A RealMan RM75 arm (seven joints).
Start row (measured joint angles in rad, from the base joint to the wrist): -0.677, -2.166, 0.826, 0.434, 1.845, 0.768, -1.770
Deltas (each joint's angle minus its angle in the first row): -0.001, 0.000, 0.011, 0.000, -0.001, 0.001, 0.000; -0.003, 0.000, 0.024, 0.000, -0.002, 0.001, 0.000; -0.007, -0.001, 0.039, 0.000, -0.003, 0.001, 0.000; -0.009, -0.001, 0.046, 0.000, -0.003, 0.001, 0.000; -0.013, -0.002, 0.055, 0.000, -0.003, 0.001, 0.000; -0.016, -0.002, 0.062, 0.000, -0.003, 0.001, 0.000; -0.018, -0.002, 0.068, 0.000, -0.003, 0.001, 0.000; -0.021, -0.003, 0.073, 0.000, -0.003, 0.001, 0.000; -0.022, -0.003, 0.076, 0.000, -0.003, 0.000, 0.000; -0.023, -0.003, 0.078, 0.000, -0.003, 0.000, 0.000
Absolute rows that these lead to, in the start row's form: -0.678, -2.166, 0.837, 0.434, 1.844, 0.769, -1.770; -0.680, -2.166, 0.850, 0.434, 1.843, 0.769, -1.770; -0.684, -2.167, 0.865, 0.434, 1.842, 0.769, -1.770; -0.686, -2.167, 0.872, 0.434, 1.842, 0.769, -1.770; -0.690, -2.168, 0.881, 0.434, 1.842, 0.769, -1.770; -0.693, -2.168, 0.888, 0.434, 1.842, 0.769, -1.770; -0.695, -2.168, 0.894, 0.434, 1.842, 0.769, -1.770; -0.698, -2.169, 0.899, 0.434, 1.842, 0.769, -1.770; -0.699, -2.169, 0.902, 0.434, 1.842, 0.768, -1.770; -0.700, -2.169, 0.904, 0.434, 1.842, 0.768, -1.770
